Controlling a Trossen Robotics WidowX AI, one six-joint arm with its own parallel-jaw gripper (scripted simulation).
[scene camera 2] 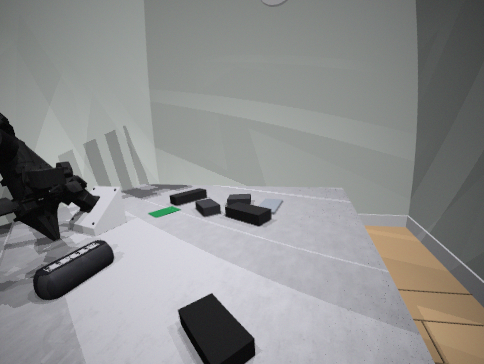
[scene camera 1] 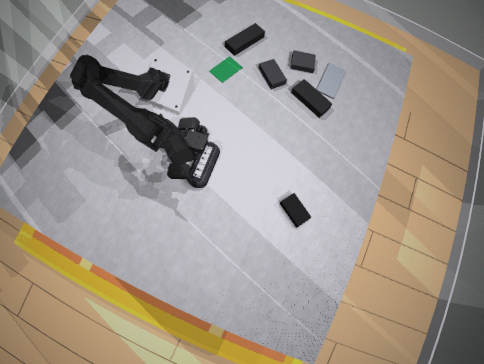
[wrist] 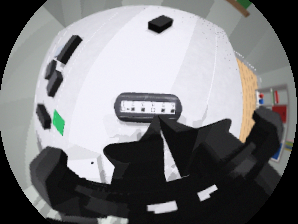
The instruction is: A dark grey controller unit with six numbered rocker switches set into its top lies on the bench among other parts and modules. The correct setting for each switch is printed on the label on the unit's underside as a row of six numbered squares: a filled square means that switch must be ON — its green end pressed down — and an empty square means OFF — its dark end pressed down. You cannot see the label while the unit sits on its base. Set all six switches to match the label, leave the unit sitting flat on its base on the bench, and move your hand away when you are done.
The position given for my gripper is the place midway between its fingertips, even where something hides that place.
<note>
My gripper (scene camera 2: pixel 57 239) is shut, with nothing in its grasp.
My gripper is seen too in scene camera 1 (scene camera 1: pixel 195 159) and in the wrist view (wrist: pixel 157 118).
</note>
